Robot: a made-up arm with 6 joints. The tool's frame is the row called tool.
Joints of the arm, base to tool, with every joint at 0 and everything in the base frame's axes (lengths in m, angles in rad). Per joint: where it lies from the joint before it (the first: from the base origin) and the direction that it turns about. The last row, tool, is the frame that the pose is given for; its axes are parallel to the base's.
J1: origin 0 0 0.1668 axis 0 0 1
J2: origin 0 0.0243 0 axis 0 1 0
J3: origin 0 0 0.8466 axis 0 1 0
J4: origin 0 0 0.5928 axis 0 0 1
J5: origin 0 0 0 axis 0 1 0
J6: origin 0 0 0.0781 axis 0 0 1
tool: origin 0 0 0
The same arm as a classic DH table. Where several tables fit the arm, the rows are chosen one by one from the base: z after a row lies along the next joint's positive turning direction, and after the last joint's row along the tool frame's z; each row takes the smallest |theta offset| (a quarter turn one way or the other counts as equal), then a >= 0, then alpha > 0; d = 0 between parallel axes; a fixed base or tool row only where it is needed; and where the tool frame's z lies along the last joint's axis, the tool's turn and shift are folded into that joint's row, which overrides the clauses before.
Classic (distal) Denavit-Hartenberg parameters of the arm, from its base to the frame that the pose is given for. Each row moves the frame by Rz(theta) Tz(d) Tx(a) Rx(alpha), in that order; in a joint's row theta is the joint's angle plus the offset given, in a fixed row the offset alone. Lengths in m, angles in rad.
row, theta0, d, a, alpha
J1, 0, 0.1668, 0, -1.5708
J2, -1.5708, 0, 0.8466, 0
J3, 1.5708, 0.0243, 0, 1.5708
J4, 0, 0.5928, 0, -1.5708
J5, 0, 0, 0, 1.5708
J6, 0, 0.0781, 0, 0

